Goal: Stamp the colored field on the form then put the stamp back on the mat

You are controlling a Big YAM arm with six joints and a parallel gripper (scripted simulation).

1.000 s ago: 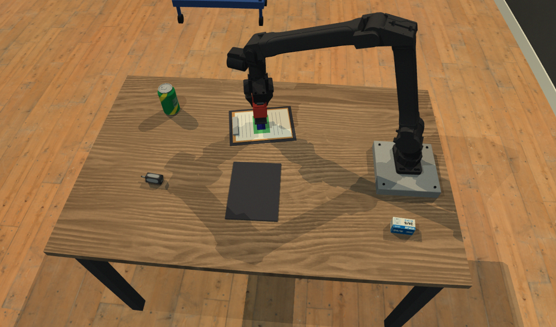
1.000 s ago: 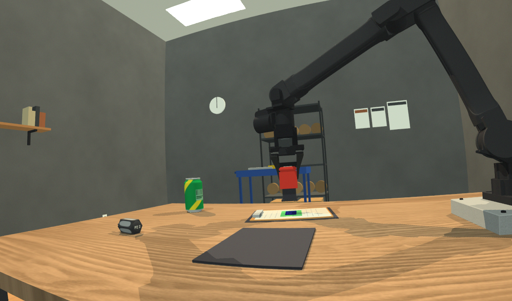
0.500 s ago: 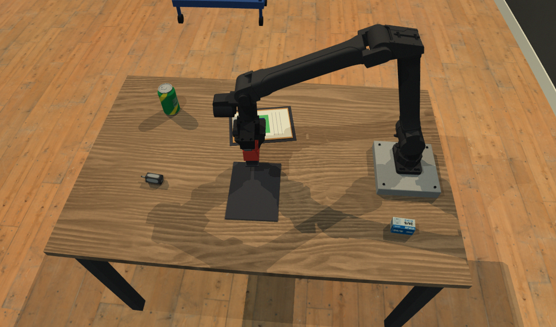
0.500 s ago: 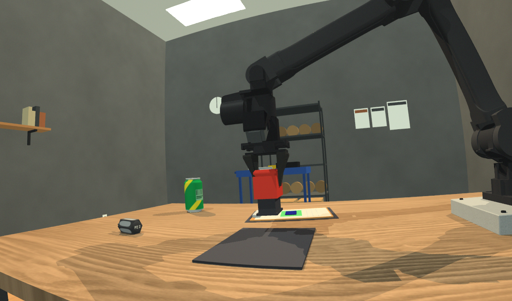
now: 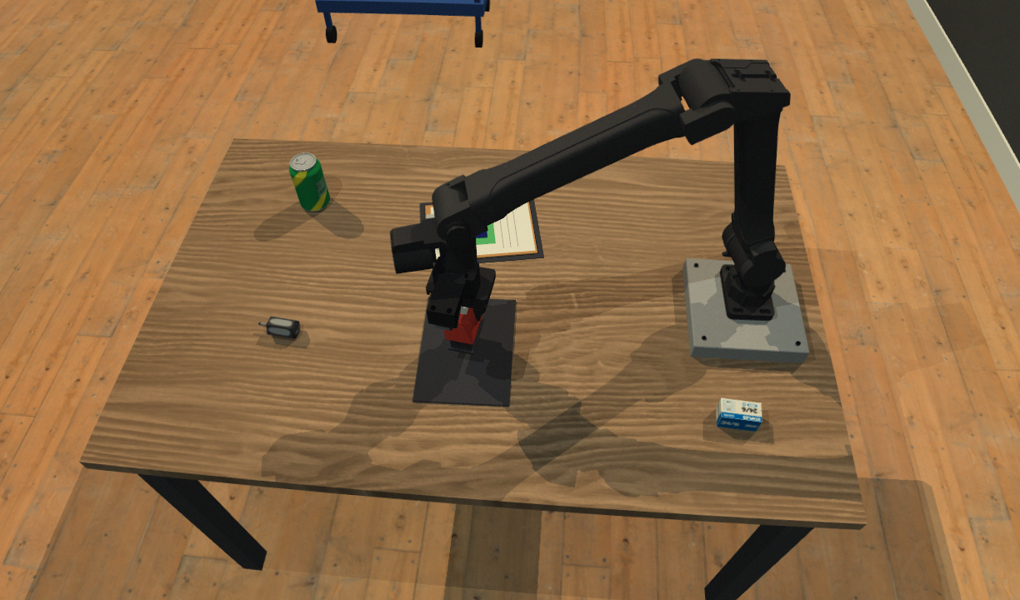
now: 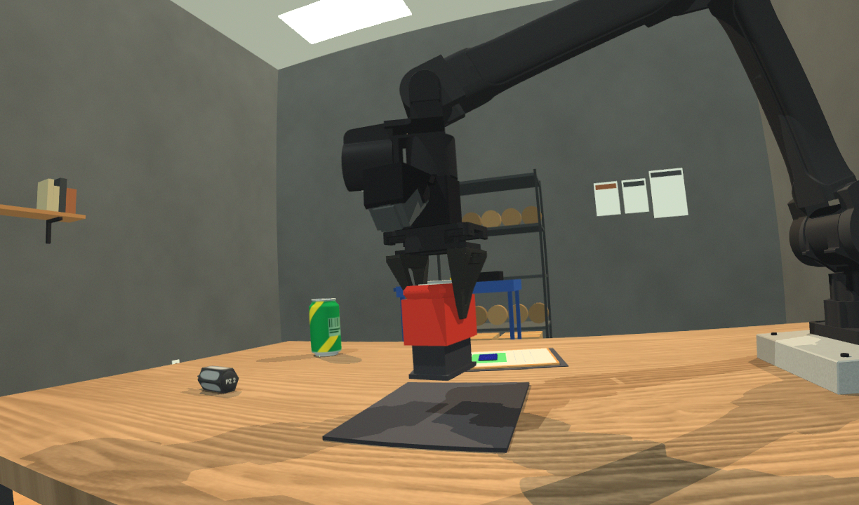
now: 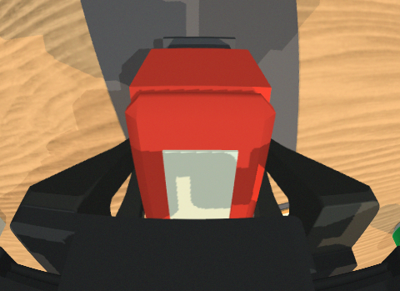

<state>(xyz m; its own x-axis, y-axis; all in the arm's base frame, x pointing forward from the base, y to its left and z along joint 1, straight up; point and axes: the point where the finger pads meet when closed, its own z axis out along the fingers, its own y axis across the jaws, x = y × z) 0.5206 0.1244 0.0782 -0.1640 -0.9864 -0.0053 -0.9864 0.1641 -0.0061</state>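
The red stamp is 20 mm below my hand. From my hand the other things lie so: form (20 mm ahead, 290 mm to the right, 100 mm below); dark mat (110 mm below); small black object (360 mm ahead, 20 mm to the right, 90 mm below).
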